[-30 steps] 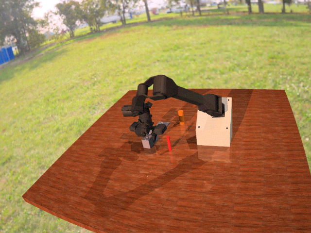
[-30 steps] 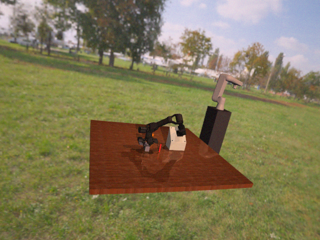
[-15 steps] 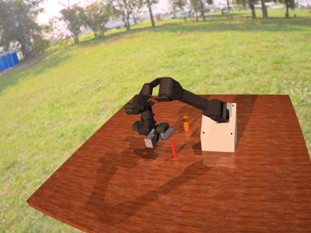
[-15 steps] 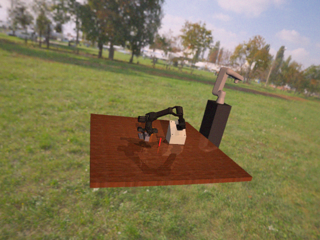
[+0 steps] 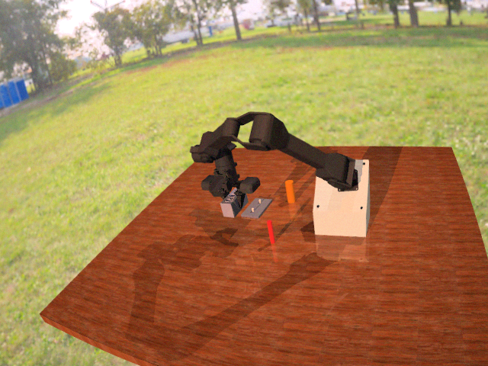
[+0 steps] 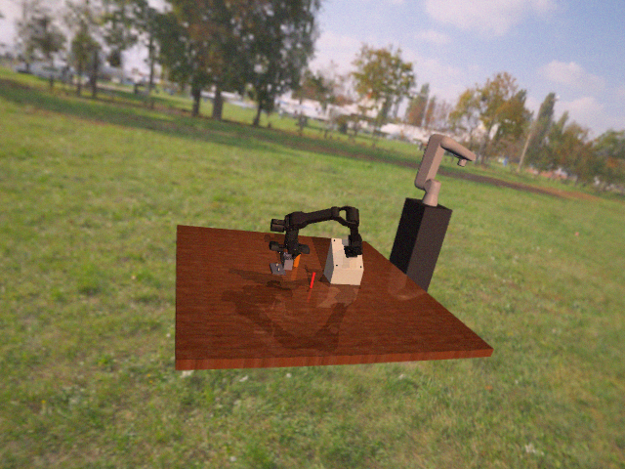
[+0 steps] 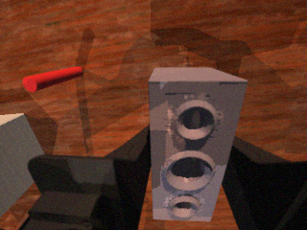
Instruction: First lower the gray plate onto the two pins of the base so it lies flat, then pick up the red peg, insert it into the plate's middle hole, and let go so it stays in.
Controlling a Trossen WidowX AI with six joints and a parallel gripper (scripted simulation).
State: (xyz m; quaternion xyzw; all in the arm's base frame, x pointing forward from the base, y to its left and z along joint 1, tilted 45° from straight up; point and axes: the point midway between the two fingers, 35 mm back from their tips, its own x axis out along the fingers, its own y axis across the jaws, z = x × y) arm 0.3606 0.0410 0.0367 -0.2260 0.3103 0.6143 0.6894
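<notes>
The base lies 10 mm behind my gripper tip, 140 mm to the right of it and 90 mm below it. The rest, counted from my gripper tip: gray plate: 30 mm above; then red peg: 130 mm behind, 50 mm to the left, 50 mm below; then orange cylinder: 130 mm behind, 200 mm to the right, 50 mm below.
</notes>
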